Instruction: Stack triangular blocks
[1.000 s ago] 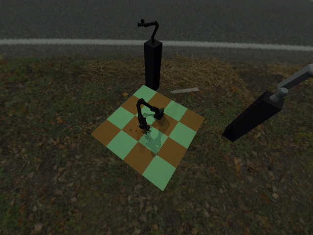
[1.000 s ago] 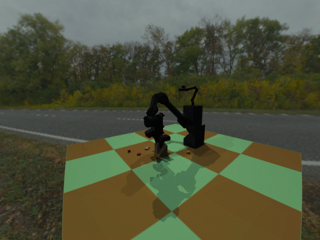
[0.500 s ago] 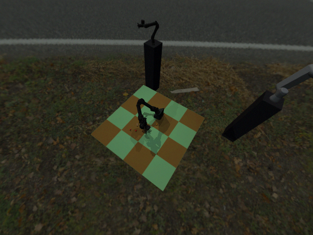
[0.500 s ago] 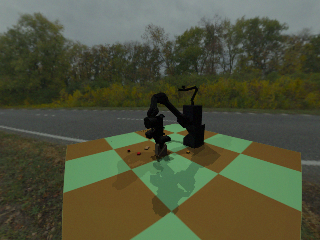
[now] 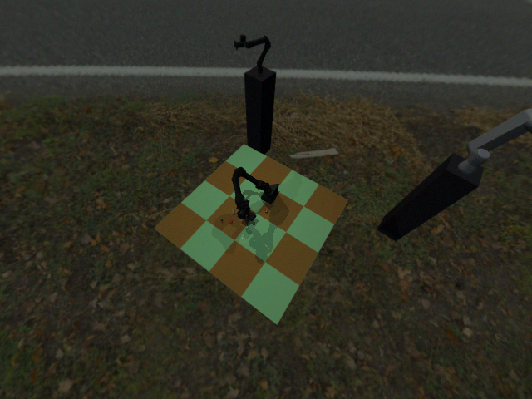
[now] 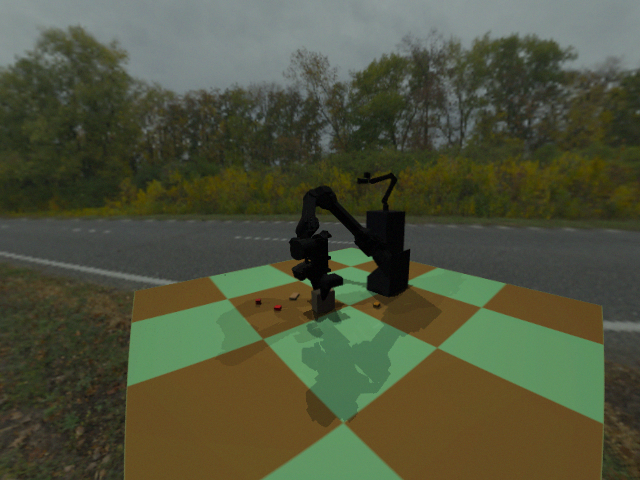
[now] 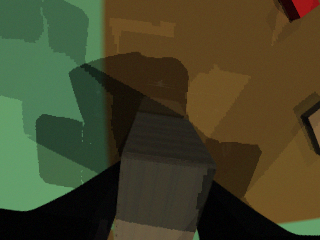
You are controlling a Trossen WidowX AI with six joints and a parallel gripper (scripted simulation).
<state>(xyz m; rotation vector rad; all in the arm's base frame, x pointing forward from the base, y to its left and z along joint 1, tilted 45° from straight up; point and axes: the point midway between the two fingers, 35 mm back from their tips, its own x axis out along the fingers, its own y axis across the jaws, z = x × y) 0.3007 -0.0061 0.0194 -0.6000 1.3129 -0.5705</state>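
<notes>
The wooden block lies 10 mm ahead of my gripper tip and 10 mm above it. The rest, counted from my gripper tip: small orange piece (170 mm behind, 90 mm to the left, 40 mm below); small brown piece (30 mm ahead, 140 mm to the right, 40 mm below).
</notes>
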